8 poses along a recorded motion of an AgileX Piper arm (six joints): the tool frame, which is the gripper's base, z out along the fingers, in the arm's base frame.
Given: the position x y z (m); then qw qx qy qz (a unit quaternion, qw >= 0).
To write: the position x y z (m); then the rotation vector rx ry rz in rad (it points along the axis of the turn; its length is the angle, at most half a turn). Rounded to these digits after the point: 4 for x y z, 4 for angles.
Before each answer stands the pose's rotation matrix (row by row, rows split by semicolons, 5 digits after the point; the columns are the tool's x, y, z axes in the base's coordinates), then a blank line. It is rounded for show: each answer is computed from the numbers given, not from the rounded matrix.
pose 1, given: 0.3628 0.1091 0.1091 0.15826 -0.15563 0.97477 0.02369
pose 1, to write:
-0.90147 -0.31090 0.30116; -0.29591 0.95044 0.09544; -0.31591 -0.00308 -0.94879

0.3628 0.1091 0.1091 -0.4451 2.7876 0.0677
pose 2, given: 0.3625 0.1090 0.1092 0.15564 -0.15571 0.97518 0.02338
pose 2, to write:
-0.90306 -0.31097 0.29628; -0.29642 0.95042 0.09407; -0.31084 -0.00287 -0.95046

0.3625 0.1090 0.1092 -0.4459 2.7929 0.0670
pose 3, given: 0.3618 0.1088 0.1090 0.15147 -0.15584 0.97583 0.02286
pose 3, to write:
-0.90554 -0.31107 0.28849; -0.29722 0.95038 0.09183; -0.30274 -0.00260 -0.95307

0.3618 0.1088 0.1090 -0.4474 2.8012 0.0656
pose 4, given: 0.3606 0.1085 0.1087 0.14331 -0.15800 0.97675 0.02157
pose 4, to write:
-0.90900 -0.31483 0.27314; -0.30247 0.94914 0.08742; -0.28677 -0.00315 -0.95799

0.3606 0.1085 0.1087 -0.4556 2.8167 0.0622
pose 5, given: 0.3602 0.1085 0.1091 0.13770 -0.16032 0.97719 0.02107
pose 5, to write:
-0.91067 -0.31913 0.26236; -0.30752 0.94771 0.08533; -0.27587 -0.00297 -0.96119

0.3602 0.1085 0.1091 -0.4638 2.8269 0.0610
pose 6, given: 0.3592 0.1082 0.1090 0.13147 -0.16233 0.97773 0.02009
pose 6, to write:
-0.91273 -0.32271 0.25056; -0.31215 0.94649 0.08197; -0.26361 -0.00340 -0.96462

0.3592 0.1082 0.1090 -0.4713 2.8384 0.0583
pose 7, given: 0.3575 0.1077 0.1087 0.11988 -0.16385 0.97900 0.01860
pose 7, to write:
-0.91756 -0.32528 0.22863; -0.31636 0.94561 0.07570; -0.24082 -0.00287 -0.97057

0.3575 0.1077 0.1087 -0.4788 2.8610 0.0544
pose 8, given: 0.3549 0.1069 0.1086 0.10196 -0.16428 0.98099 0.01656
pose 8, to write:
-0.92523 -0.32569 0.19460; -0.31894 0.94548 0.06599; -0.20548 -0.00101 -0.97866

0.3549 0.1069 0.1086 -0.4851 2.8966 0.0489
